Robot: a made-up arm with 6 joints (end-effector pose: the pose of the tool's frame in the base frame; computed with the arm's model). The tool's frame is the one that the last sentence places.
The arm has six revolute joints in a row. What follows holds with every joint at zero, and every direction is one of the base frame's. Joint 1 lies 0.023 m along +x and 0.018 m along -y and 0.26 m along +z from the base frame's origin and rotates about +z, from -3.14 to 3.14 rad. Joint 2 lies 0.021 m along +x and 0.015 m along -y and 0.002 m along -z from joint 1 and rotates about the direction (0, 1, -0.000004), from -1.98 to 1.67 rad. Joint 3 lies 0.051 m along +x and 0.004 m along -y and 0.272 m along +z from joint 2 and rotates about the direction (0, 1, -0.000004), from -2.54 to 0.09 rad. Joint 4 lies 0.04 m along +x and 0.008 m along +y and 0.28 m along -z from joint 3 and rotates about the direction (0, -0.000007, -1), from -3.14 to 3.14 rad. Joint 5 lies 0.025 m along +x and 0.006 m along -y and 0.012 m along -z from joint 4 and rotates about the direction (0, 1, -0.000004), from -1.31 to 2.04 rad. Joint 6 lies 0.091 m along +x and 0.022 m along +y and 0.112 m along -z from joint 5 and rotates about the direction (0, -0.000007, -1), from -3.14 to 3.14 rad. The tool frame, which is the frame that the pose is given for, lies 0.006 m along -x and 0.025 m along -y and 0.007 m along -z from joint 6; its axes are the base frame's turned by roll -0.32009, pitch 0.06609 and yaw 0.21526 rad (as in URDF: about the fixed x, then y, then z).
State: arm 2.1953 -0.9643 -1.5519 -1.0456 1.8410 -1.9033
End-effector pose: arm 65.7 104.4 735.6 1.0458 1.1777 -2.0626
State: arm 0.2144 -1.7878 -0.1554 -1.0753 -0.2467 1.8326
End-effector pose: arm 80.0 105.3 458.8 0.6493 -1.7302 -0.2392
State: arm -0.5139 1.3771 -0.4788 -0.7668 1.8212 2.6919
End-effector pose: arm -19.2 -61.6 99.0 -2.4714 1.1288 -0.3742
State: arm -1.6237 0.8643 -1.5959 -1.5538 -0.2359 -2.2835
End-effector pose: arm 147.9 -552.1 122.2 -0.7728 0.4770 2.5151
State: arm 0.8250 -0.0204 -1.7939 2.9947 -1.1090 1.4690
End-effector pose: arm 315.1 219.0 487.3 -0.8482 -1.1318 2.4526
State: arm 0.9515 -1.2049 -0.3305 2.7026 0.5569 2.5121
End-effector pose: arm 200.8 127.8 416.4 -0.2895 -2.5948 1.0216
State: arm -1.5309 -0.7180 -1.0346 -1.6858 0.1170 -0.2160
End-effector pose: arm 124.8 -301.6 609.9 -2.0191 0.5546 0.3753
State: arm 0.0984 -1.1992 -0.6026 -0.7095 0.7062 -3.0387
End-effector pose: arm 232.6 37.7 537.4 1.2668 -0.5368 -2.1713
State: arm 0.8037 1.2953 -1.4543 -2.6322 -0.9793 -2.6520
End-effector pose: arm 129.4 161.5 -4.2 -0.4689 0.8801 0.1941
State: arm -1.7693 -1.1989 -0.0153 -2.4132 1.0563 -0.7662
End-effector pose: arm -44.9 -230.8 310.9 -0.6758 1.9980 0.8859
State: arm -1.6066 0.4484 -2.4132 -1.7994 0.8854 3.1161
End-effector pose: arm -24.5 -609.1 651.9 0.9840 1.7128 1.6281
